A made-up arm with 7 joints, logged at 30 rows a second.
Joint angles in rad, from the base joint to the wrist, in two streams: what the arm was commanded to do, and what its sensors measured. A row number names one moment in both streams.
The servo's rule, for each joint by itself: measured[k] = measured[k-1] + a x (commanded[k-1-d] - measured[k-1]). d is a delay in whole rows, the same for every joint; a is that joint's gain. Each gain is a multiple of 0.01, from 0.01 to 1. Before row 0 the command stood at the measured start. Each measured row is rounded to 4 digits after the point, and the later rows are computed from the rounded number. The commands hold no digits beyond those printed.
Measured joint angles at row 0:
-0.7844, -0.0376, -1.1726, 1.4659, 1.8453, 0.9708, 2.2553
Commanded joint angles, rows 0 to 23:
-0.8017, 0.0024, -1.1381, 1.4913, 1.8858, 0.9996, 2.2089
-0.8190, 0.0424, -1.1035, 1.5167, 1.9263, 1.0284, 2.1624
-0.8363, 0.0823, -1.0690, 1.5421, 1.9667, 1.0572, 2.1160
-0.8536, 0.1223, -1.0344, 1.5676, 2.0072, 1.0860, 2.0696
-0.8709, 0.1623, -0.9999, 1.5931, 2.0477, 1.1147, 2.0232
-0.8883, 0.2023, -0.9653, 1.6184, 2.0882, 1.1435, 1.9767
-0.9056, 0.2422, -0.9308, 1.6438, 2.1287, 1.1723, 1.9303
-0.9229, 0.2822, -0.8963, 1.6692, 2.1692, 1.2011, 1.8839
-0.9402, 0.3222, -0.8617, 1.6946, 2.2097, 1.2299, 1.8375
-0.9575, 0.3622, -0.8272, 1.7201, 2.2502, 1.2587, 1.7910
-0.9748, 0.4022, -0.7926, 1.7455, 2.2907, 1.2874, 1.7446
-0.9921, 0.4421, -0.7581, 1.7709, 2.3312, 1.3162, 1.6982
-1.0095, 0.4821, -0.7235, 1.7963, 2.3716, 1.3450, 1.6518
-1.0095, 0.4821, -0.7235, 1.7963, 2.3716, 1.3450, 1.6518
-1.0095, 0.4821, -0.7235, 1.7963, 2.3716, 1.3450, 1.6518
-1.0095, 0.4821, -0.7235, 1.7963, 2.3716, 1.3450, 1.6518
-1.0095, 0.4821, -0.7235, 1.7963, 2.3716, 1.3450, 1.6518
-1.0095, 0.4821, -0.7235, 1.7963, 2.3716, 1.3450, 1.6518
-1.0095, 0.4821, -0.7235, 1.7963, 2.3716, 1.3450, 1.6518
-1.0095, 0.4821, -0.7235, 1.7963, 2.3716, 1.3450, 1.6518
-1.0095, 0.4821, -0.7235, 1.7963, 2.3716, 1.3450, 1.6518
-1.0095, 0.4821, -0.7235, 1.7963, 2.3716, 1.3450, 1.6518
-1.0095, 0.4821, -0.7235, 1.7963, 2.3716, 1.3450, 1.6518
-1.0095, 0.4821, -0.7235, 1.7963, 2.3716, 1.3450, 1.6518
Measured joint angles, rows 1 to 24:
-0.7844, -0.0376, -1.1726, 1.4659, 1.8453, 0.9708, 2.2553
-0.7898, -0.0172, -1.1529, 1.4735, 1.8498, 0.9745, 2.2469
-0.7989, 0.0132, -1.1247, 1.4865, 1.8582, 0.9815, 2.2317
-0.8105, 0.0484, -1.0930, 1.5032, 1.8701, 0.9913, 2.2109
-0.8239, 0.0861, -1.0596, 1.5225, 1.8852, 1.0036, 2.1855
-0.8385, 0.1250, -1.0256, 1.5437, 1.9031, 1.0180, 2.1563
-0.8539, 0.1644, -0.9912, 1.5661, 1.9235, 1.0343, 2.1240
-0.8699, 0.2041, -0.9568, 1.5894, 1.9461, 1.0522, 2.0891
-0.8863, 0.2439, -0.9223, 1.6133, 1.9706, 1.0716, 2.0522
-0.9030, 0.2838, -0.8878, 1.6377, 1.9969, 1.0922, 2.0136
-0.9199, 0.3238, -0.8533, 1.6624, 2.0248, 1.1138, 1.9735
-0.9369, 0.3638, -0.8187, 1.6873, 2.0540, 1.1364, 1.9323
-0.9540, 0.4037, -0.7842, 1.7124, 2.0845, 1.1598, 1.8902
-0.9712, 0.4437, -0.7496, 1.7376, 2.1161, 1.1839, 1.8473
-0.9831, 0.4633, -0.7347, 1.7552, 2.1442, 1.2048, 1.8121
-0.9913, 0.4729, -0.7283, 1.7675, 2.1692, 1.2230, 1.7832
-0.9969, 0.4776, -0.7256, 1.7761, 2.1915, 1.2389, 1.7595
-1.0008, 0.4799, -0.7244, 1.7822, 2.2113, 1.2527, 1.7401
-1.0035, 0.4810, -0.7239, 1.7864, 2.2289, 1.2647, 1.7242
-1.0054, 0.4816, -0.7237, 1.7894, 2.2446, 1.2751, 1.7112
-1.0067, 0.4819, -0.7236, 1.7915, 2.2586, 1.2842, 1.7005
-1.0076, 0.4820, -0.7235, 1.7929, 2.2710, 1.2921, 1.6917
-1.0082, 0.4821, -0.7235, 1.7939, 2.2821, 1.2990, 1.6845
-1.0086, 0.4821, -0.7235, 1.7946, 2.2919, 1.3050, 1.6786
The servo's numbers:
d 1
a 0.31 0.51 0.57 0.30 0.11 0.13 0.18

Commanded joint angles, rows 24 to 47:
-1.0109, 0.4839, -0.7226, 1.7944, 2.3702, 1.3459, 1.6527
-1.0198, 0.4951, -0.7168, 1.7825, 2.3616, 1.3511, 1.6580
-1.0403, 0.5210, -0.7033, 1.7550, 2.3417, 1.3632, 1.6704
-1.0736, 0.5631, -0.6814, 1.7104, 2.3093, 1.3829, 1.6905
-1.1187, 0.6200, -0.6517, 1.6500, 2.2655, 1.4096, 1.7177
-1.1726, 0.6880, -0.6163, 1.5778, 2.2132, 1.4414, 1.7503
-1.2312, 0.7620, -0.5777, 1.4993, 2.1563, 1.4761, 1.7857
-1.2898, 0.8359, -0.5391, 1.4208, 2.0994, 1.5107, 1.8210
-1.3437, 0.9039, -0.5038, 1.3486, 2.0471, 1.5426, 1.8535
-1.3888, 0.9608, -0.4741, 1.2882, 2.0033, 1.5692, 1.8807
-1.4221, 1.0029, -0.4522, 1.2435, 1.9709, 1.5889, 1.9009
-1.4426, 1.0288, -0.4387, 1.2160, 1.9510, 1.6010, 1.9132
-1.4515, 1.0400, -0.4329, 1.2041, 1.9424, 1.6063, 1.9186
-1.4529, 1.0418, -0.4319, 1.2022, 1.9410, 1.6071, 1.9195
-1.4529, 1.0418, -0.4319, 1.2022, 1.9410, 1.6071, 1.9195
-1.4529, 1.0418, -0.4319, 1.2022, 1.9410, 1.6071, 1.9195
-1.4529, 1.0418, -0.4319, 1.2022, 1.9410, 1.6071, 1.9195
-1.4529, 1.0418, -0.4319, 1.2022, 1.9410, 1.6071, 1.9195
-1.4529, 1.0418, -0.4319, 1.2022, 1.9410, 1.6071, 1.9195
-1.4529, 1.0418, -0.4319, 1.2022, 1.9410, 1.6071, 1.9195
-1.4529, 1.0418, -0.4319, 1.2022, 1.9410, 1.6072, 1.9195
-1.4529, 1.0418, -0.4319, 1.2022, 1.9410, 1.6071, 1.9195
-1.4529, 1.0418, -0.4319, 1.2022, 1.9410, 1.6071, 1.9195
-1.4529, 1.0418, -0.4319, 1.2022, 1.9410, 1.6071, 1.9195
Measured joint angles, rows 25 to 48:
-1.0089, 0.4821, -0.7235, 1.7951, 2.3007, 1.3102, 1.6738
-1.0095, 0.4830, -0.7230, 1.7949, 2.3083, 1.3148, 1.6700
-1.0127, 0.4892, -0.7195, 1.7912, 2.3142, 1.3195, 1.6678
-1.0213, 0.5054, -0.7103, 1.7803, 2.3172, 1.3252, 1.6683
-1.0375, 0.5348, -0.6938, 1.7593, 2.3163, 1.3327, 1.6723
-1.0627, 0.5783, -0.6698, 1.7265, 2.3107, 1.3427, 1.6805
-1.0968, 0.6342, -0.6393, 1.6819, 2.3000, 1.3555, 1.6931
-1.1385, 0.6994, -0.6042, 1.6271, 2.2842, 1.3712, 1.7098
-1.1854, 0.7690, -0.5671, 1.5652, 2.2639, 1.3893, 1.7298
-1.2345, 0.8378, -0.5310, 1.5002, 2.2401, 1.4092, 1.7521
-1.2823, 0.9005, -0.4986, 1.4366, 2.2141, 1.4300, 1.7752
-1.3256, 0.9527, -0.4722, 1.3787, 2.1873, 1.4507, 1.7978
-1.3619, 0.9915, -0.4531, 1.3299, 2.1613, 1.4702, 1.8186
-1.3897, 1.0162, -0.4416, 1.2922, 2.1372, 1.4879, 1.8366
-1.4093, 1.0293, -0.4361, 1.2652, 2.1156, 1.5034, 1.8515
-1.4228, 1.0357, -0.4337, 1.2463, 2.0964, 1.5169, 1.8637
-1.4321, 1.0388, -0.4327, 1.2331, 2.0793, 1.5286, 1.8737
-1.4385, 1.0403, -0.4322, 1.2238, 2.0641, 1.5388, 1.8819
-1.4430, 1.0411, -0.4320, 1.2173, 2.0506, 1.5477, 1.8887
-1.4461, 1.0415, -0.4319, 1.2128, 2.0385, 1.5554, 1.8942
-1.4482, 1.0417, -0.4319, 1.2096, 2.0278, 1.5621, 1.8988
-1.4497, 1.0418, -0.4319, 1.2074, 2.0183, 1.5680, 1.9025
-1.4507, 1.0418, -0.4319, 1.2058, 2.0098, 1.5731, 1.9056
-1.4514, 1.0418, -0.4319, 1.2047, 2.0022, 1.5775, 1.9081

